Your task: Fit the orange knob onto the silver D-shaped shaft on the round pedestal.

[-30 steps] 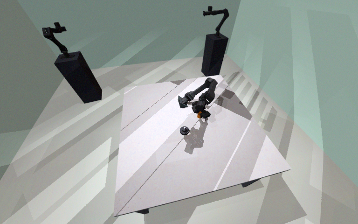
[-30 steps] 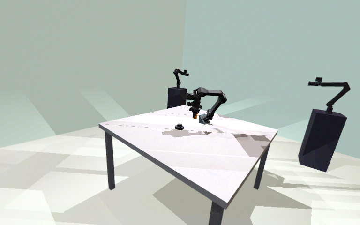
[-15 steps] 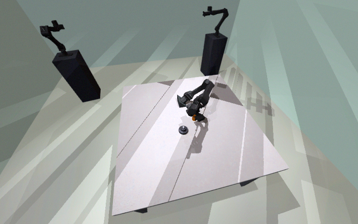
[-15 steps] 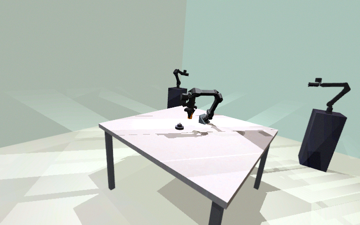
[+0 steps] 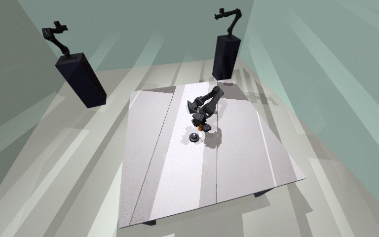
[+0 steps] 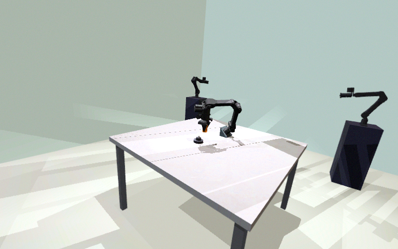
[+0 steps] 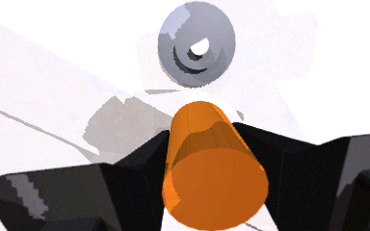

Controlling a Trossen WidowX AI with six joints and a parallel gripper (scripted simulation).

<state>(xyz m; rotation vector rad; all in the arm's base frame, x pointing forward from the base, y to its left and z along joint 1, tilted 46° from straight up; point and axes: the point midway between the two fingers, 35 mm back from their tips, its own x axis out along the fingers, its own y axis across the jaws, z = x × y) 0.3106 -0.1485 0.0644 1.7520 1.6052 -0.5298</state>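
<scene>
Now: gripper tip 90 mm above the dark round pedestal and 50 mm to the left of it. Round my gripper tip: orange knob (30 mm above).
</scene>
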